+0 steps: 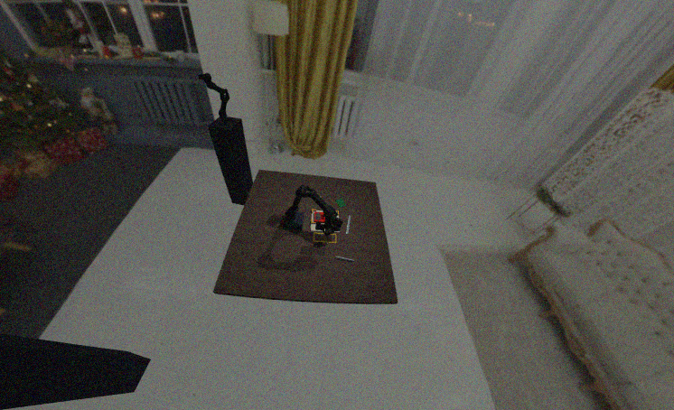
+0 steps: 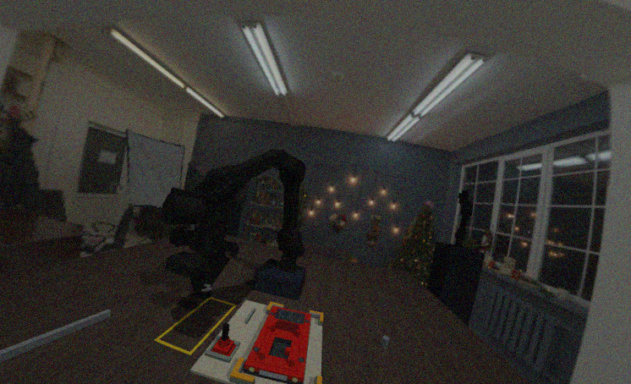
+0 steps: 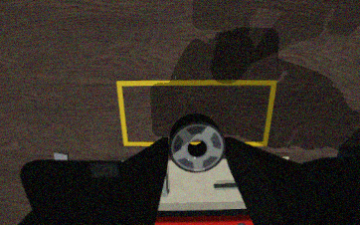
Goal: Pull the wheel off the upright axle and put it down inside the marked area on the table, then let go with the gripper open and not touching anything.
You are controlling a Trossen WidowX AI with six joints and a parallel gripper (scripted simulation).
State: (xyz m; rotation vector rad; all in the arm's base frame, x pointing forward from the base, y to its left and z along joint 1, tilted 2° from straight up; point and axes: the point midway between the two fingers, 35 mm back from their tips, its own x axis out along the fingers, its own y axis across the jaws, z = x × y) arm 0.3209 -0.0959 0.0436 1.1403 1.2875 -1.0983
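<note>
Now: gripper tip 4 cm short of the upright axle, 10 cm to the right of it and 5 cm above it. Also, from my gripper tip: small grey piece (12 cm behind, 43 cm to the left, 7 cm below); then long grey bar (18 cm ahead, 16 cm to the right, 7 cm below); then wheel (right at my gripper tip).
</note>
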